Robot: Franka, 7 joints.
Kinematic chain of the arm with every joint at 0, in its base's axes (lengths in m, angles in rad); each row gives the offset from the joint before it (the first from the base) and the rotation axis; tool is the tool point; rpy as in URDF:
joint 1: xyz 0 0 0.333 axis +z
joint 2: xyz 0 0 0 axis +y
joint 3: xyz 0 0 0.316 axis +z
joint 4: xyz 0.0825 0 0 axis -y
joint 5: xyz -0.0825 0 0.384 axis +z
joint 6: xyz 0 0 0 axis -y
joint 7: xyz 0.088 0 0 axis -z
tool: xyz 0 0 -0.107 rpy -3.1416 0 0
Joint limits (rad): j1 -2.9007..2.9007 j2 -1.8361..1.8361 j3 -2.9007..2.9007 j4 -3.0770..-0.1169 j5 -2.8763..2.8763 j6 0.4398..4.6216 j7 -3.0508..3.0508
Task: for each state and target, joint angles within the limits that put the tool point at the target. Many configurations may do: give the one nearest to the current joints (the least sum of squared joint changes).
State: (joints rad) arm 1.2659 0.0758 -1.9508 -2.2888 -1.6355 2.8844 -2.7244
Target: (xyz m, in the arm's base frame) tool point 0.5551 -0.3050 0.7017
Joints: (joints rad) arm 1.5261 -0.2453 -1.9399 -1.5199 -1.5454 2.7106 -2.7244
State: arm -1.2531 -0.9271 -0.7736 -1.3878 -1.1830 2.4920 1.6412
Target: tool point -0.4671 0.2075 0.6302
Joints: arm -1.8736 -1.3021 -1.0361 -2.0573 -1.1399 2.2486 1.6412
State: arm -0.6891 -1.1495 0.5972 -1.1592 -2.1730 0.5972 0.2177
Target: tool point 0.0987 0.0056 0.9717
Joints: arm -0.7651 -0.6218 0.4462 -1.5041 -2.0304 0.5890 0.2177
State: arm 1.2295 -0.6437 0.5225 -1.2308 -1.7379 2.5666 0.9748
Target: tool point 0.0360 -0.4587 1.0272
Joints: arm 1.7218 -1.1340 0.0883 -0.8904 -1.7401 2.4161 0.9748
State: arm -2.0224 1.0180 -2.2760 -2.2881 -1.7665 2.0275 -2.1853
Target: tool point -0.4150 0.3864 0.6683
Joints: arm -2.4166 0.8660 -1.8820 -1.8564 -1.8266 2.1755 -2.1853
